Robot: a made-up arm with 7 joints. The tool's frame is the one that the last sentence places.
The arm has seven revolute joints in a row. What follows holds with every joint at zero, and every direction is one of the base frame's. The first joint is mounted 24 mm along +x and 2 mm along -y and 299 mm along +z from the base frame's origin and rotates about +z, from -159.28 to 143.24 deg. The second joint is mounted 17 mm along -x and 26 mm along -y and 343 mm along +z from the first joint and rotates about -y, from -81.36 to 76.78 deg. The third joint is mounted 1 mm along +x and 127 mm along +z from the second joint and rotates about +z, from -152.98 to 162.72 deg. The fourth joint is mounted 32 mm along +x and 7 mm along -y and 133 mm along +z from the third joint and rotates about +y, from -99.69 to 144.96 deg. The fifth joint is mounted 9 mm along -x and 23 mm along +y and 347 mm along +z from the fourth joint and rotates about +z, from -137.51 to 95.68 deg. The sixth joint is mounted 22 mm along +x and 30 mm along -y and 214 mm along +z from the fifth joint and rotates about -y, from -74.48 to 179.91 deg. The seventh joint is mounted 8 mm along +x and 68 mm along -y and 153 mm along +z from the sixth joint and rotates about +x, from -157.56 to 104.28 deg. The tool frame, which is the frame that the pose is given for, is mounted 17 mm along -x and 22 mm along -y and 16 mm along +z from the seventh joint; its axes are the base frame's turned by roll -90, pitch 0 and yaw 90 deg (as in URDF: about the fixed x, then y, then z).
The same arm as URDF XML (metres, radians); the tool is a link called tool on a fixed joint. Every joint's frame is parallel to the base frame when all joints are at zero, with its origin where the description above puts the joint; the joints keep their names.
<robot name="arm">
  <joint name="joint 1" type="revolute">
    <parent link="base_link"/>
    <child link="link1"/>
    <origin xyz="0.0240 -0.0020 0.2990"/>
    <axis xyz="0 0 1"/>
    <limit lower="-2.7800" upper="2.5000"/>
  </joint>
  <joint name="joint 2" type="revolute">
    <parent link="link1"/>
    <child link="link2"/>
    <origin xyz="-0.0170 -0.0260 0.3430"/>
    <axis xyz="0 -1 0"/>
    <limit lower="-1.4200" upper="1.3401"/>
  </joint>
  <joint name="joint 3" type="revolute">
    <parent link="link2"/>
    <child link="link3"/>
    <origin xyz="0.0010 0.0000 0.1270"/>
    <axis xyz="0 0 1"/>
    <limit lower="-2.6700" upper="2.8400"/>
  </joint>
  <joint name="joint 4" type="revolute">
    <parent link="link3"/>
    <child link="link4"/>
    <origin xyz="0.0320 -0.0070 0.1330"/>
    <axis xyz="0 1 0"/>
    <limit lower="-1.7399" upper="2.5300"/>
  </joint>
  <joint name="joint 5" type="revolute">
    <parent link="link4"/>
    <child link="link5"/>
    <origin xyz="-0.0090 0.0230 0.3470"/>
    <axis xyz="0 0 1"/>
    <limit lower="-2.4000" upper="1.6699"/>
  </joint>
  <joint name="joint 6" type="revolute">
    <parent link="link5"/>
    <child link="link6"/>
    <origin xyz="0.0220 -0.0300 0.2140"/>
    <axis xyz="0 -1 0"/>
    <limit lower="-1.2999" upper="3.1400"/>
  </joint>
  <joint name="joint 7" type="revolute">
    <parent link="link6"/>
    <child link="link7"/>
    <origin xyz="0.0080 -0.0680 0.1530"/>
    <axis xyz="1 0 0"/>
    <limit lower="-2.7499" upper="1.8200"/>
  </joint>
  <joint name="tool_fixed" type="fixed">
    <parent link="link7"/>
    <child link="tool"/>
    <origin xyz="-0.0170 -0.0220 0.0160" rpy="-1.5708 0.0000 1.5708"/>
  </joint>
  <link name="base_link"/>
  <link name="link1"/>
  <link name="link2"/>
  <link name="link3"/>
  <link name="link4"/>
  <link name="link5"/>
  <link name="link6"/>
  <link name="link7"/>
  <link name="tool"/>
</robot>

